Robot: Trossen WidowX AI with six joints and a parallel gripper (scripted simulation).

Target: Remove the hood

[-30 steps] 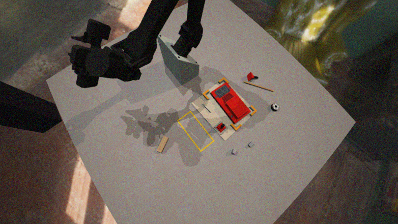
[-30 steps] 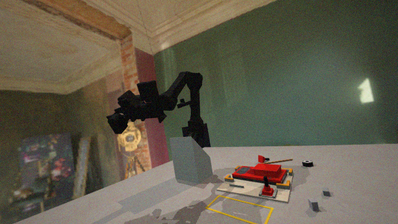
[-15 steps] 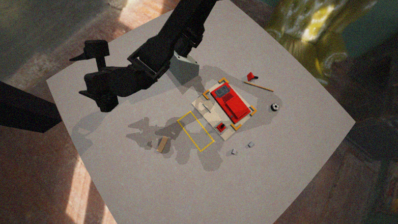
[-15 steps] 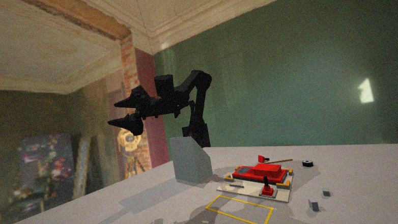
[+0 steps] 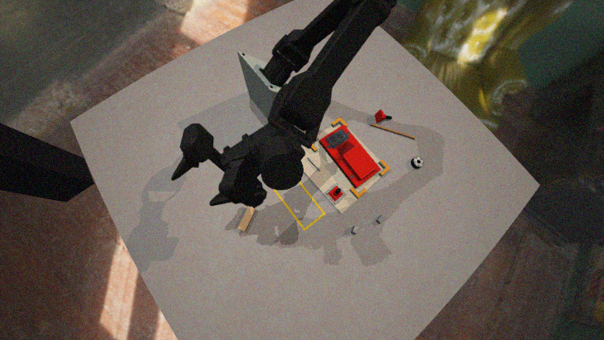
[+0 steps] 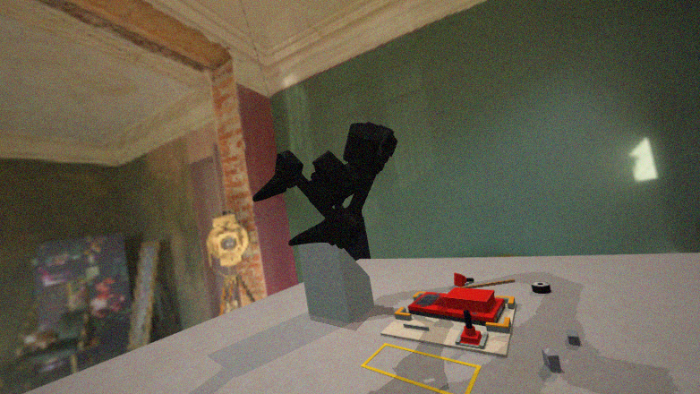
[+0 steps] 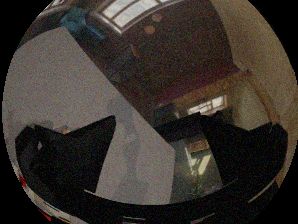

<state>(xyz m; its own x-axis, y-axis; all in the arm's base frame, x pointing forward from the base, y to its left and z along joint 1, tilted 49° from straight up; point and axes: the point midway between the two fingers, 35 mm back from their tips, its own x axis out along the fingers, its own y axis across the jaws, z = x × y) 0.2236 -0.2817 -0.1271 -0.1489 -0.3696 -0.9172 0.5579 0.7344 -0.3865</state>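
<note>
My gripper tip is 12 cm short of the red hood, 41 cm to the right of it and 25 cm above it. From my gripper tip the other things lie so: beige base plate 8 cm ahead, 39 cm to the left, 28 cm below; wooden block 5 cm ahead, 2 cm to the left, 29 cm below; thin wooden stick 10 cm ahead, 61 cm to the left, 29 cm below.
</note>
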